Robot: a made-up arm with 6 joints. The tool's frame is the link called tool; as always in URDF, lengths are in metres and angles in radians. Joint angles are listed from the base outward. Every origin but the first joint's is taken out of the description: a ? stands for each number. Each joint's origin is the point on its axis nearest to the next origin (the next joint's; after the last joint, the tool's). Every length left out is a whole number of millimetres.
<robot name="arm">
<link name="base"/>
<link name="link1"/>
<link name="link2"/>
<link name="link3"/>
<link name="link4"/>
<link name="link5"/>
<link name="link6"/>
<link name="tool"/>
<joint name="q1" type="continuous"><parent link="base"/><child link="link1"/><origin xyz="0.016 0.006 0.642" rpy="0.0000 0.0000 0.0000"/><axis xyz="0 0 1"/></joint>
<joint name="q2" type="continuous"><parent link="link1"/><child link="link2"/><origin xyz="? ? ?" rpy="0.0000 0.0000 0.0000"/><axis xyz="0 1 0"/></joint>
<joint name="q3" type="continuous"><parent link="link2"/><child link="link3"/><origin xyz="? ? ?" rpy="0.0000 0.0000 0.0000"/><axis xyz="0 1 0"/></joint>
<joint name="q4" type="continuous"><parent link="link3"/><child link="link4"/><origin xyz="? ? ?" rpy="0.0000 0.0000 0.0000"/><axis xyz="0 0 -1"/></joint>
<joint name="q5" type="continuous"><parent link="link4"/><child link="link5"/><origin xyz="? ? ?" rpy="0.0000 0.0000 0.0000"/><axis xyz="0 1 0"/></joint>
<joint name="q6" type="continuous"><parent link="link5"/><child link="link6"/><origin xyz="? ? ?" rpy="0.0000 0.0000 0.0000"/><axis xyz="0 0 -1"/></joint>
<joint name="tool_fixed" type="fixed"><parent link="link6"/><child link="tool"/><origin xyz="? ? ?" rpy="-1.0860 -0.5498 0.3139"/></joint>
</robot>
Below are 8 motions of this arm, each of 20 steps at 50 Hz.
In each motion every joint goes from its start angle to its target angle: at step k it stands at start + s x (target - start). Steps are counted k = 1, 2, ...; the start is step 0. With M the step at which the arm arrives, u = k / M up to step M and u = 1 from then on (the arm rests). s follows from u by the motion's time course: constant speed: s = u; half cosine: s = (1 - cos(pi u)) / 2; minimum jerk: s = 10 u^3 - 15 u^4 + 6 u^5.
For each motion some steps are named. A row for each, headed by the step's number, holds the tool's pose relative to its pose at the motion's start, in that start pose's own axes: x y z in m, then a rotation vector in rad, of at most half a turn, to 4 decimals.
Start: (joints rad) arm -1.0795 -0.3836 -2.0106 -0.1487 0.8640 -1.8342
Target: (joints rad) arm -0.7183 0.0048 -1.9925 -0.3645 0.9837 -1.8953
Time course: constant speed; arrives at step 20
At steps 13, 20:
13: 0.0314 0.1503 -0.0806 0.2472 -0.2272 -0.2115
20: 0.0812 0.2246 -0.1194 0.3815 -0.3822 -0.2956

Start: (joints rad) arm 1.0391 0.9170 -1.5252 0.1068 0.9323 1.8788
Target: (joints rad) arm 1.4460 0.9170 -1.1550 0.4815 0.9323 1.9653
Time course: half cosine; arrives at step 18
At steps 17, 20:
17: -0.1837 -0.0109 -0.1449 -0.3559 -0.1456 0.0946
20: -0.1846 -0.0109 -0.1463 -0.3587 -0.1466 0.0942

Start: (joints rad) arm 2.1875 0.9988 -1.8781 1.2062 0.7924 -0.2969
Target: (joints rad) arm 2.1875 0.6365 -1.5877 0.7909 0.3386 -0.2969
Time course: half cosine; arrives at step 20
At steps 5, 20:
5: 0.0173 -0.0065 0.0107 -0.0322 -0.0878 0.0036
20: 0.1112 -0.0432 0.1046 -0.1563 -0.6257 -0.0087

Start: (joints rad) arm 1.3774 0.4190 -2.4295 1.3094 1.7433 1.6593
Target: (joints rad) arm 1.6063 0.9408 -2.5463 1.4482 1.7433 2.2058
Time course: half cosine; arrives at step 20
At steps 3, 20:
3: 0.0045 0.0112 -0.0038 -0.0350 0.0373 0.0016
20: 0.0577 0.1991 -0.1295 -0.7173 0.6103 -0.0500

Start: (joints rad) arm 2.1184 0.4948 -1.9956 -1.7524 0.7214 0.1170
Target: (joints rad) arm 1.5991 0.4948 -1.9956 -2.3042 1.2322 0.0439
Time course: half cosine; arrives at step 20
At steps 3, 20:
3: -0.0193 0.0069 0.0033 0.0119 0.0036 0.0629
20: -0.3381 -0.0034 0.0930 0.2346 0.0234 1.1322

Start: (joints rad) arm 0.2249 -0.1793 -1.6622 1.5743 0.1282 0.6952
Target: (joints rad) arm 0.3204 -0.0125 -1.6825 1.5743 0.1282 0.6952
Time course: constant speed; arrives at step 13
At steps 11, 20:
11: -0.0269 0.0038 -0.0757 -0.1377 -0.0279 0.0463
20: -0.0320 0.0030 -0.0896 -0.1624 -0.0338 0.0554

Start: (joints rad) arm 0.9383 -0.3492 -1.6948 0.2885 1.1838 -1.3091
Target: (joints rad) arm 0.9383 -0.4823 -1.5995 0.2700 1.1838 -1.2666
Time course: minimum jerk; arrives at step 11
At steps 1, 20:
1: 0.0002 -0.0001 0.0002 -0.0003 0.0001 0.0001
20: 0.0219 -0.0116 0.0270 -0.0441 0.0096 0.0111

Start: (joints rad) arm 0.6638 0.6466 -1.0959 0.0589 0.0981 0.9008
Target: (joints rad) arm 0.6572 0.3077 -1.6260 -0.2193 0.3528 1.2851
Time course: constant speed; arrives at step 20
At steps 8, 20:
8: 0.1071 -0.0327 0.0857 0.0939 0.0041 -0.2325
20: 0.2441 -0.1541 0.1999 0.2158 0.0191 -0.6059

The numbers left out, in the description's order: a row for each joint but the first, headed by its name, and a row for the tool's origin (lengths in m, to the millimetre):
q2: 0.013 0.018 0.000
q3: 0.049 0.000 0.210
q4: 0.072 0.000 -0.212
q5: 0.029 -0.003 0.000
q6: 0.133 0.000 -0.138
tool: -0.018 0.004 0.000

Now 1 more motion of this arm.
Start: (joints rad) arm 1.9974 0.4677 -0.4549 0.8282 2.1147 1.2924
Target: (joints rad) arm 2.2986 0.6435 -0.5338 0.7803 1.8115 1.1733
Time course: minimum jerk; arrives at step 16
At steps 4, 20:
4: 0.0054 0.0055 0.0047 -0.0021 -0.0052 -0.0387
20: 0.0569 0.0479 0.0411 -0.0318 -0.0991 -0.3780

